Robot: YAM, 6 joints.
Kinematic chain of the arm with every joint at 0, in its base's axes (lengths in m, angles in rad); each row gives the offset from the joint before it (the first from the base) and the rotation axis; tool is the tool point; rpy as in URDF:
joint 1: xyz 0 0 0.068 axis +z
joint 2: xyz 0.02 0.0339 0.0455 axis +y
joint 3: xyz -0.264 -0.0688 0 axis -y
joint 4: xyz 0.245 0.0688 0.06 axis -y
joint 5: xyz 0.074 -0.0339 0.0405 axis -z
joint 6: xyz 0.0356 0 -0.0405 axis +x
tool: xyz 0 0 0 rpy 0 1.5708 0
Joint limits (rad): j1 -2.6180..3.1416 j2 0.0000..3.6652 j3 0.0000..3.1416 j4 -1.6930..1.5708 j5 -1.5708..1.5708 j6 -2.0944..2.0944
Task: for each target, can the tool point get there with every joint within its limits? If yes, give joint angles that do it. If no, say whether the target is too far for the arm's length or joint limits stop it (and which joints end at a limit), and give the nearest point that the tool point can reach.
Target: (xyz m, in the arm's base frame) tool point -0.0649 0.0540 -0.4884
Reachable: no: joint limits stop it (at a limit: joint 2) | nearest point -0.0994 0.0827 -0.3601 | short by 0.136 m
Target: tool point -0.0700 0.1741 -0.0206
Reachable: yes | joints 2.1227 2.3162 0.2936 0.8970 1.0958 1.1328
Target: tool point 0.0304 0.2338 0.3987
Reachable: yes | joints 1.5842 1.0948 0.9965 0.2728 1.2283 1.1375
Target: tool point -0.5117 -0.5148 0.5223
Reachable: no: too far | nearest point -0.3959 -0.3983 0.4272 | short by 0.190 m
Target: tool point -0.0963 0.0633 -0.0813
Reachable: yes | joints 2.5927 2.5679 0.4372 0.1131 0.1056 -1.6451
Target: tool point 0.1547 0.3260 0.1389
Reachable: yes | joints 1.0498 1.8893 1.0464 -0.1883 -0.9069 0.3790
